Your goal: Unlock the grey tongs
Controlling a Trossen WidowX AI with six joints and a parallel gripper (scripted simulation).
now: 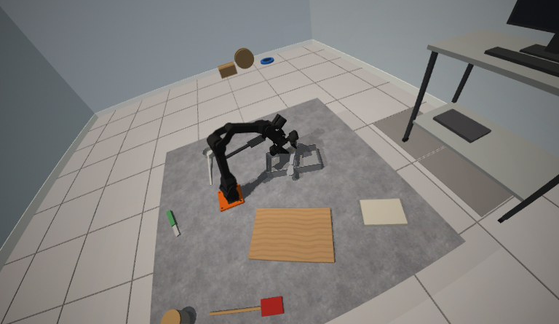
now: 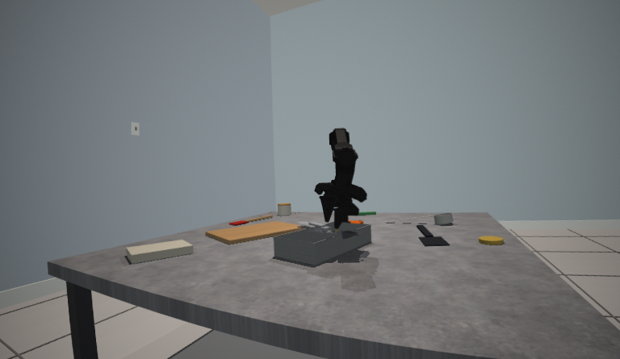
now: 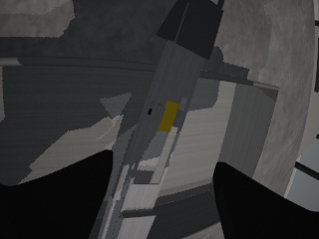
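The yellow lock piece is 2 cm to the left of my gripper tip, 1 cm below it and 1 cm ahead of it. Round my gripper tip: grey roasting tin (5 cm below, 3 cm to the right, 2 cm behind); wooden board (40 cm to the right, 20 cm behind, 7 cm below); black spatula (28 cm to the left, 23 cm behind, 7 cm below).
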